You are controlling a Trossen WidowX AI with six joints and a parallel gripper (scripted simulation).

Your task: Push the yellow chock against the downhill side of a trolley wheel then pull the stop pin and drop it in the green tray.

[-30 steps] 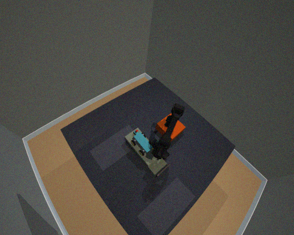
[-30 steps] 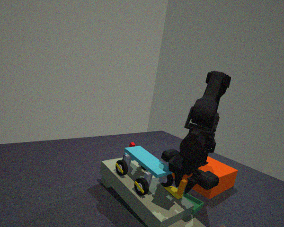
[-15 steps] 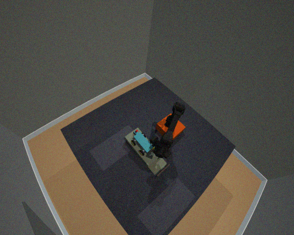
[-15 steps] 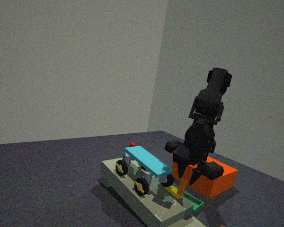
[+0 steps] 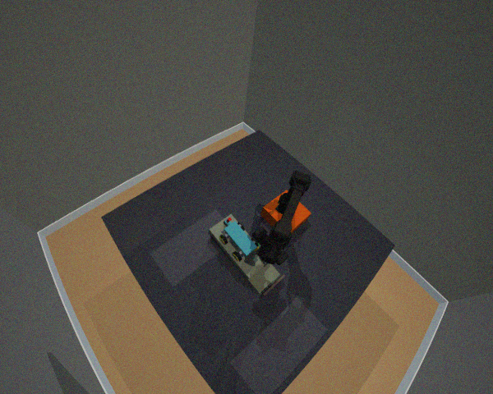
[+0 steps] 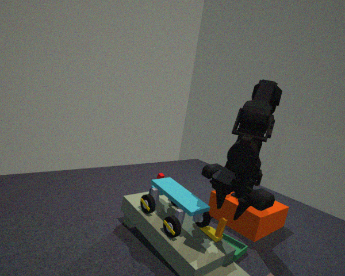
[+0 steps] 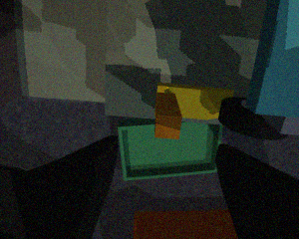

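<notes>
My gripper tip is now 24 cm to the left of the red-headed stop pin, 1 cm past it and 1 cm above it. Round my gripper tip: trolley: 14 cm to the right, 3 cm below, 3 cm ahead; yellow chock: 6 cm below, 3 cm to the right; green tray: 15 cm below, 8 cm behind, 2 cm to the right.
</notes>
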